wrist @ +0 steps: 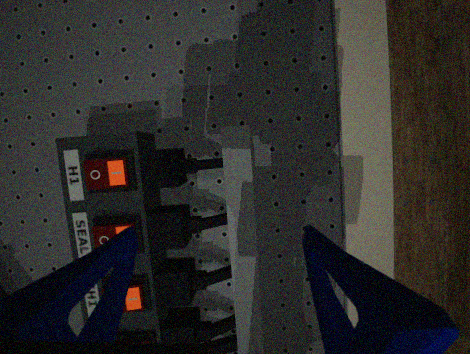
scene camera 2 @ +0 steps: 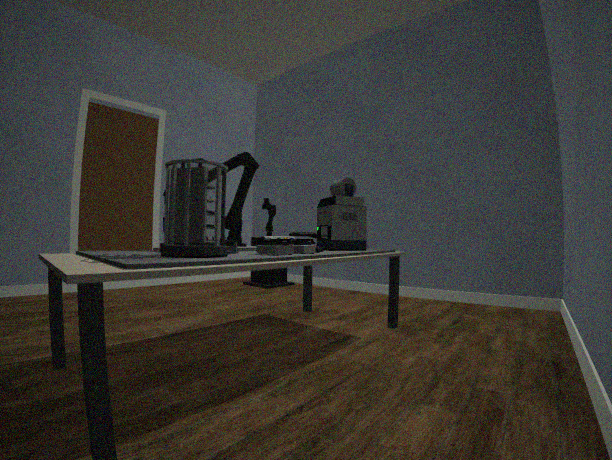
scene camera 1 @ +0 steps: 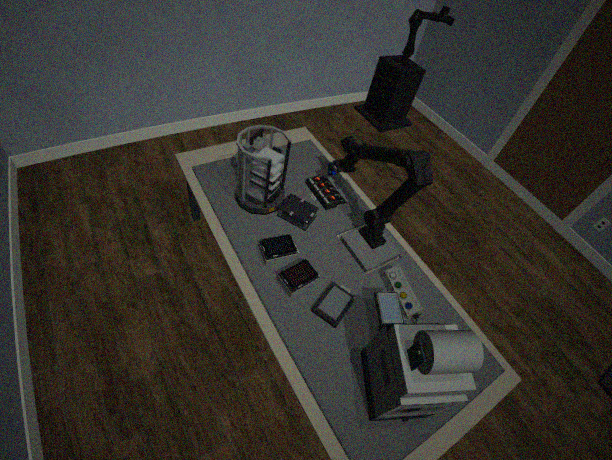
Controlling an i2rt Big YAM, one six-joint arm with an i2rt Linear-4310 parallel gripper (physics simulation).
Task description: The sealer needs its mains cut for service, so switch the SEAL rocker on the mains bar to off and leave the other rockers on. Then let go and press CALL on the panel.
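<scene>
The mains bar (scene camera 1: 325,191) (wrist: 111,202) is a black strip of lit orange rockers. In the wrist view the H1 rocker (wrist: 106,173) is lit at its I side. The SEAL rocker (wrist: 106,237) is below it, its lit orange end partly covered by the left finger. A third rocker (wrist: 133,298) is lit; its label is partly hidden. My gripper (scene camera 1: 333,168) (wrist: 220,234) is open and empty, its blue left fingertip over the SEAL rocker's right end, its right fingertip beyond the plugs. The button panel (scene camera 1: 403,291) has white, green, yellow and blue buttons; CALL cannot be read.
Black plugs and cables (wrist: 172,225) stick out right of the bar. A round caged rack (scene camera 1: 241,172) (scene camera 2: 172,210) and a dark flat box (scene camera 1: 297,211) stand near the bar. A tablet (scene camera 1: 389,307) and a large machine (scene camera 1: 382,380) (scene camera 2: 342,222) stand by the panel.
</scene>
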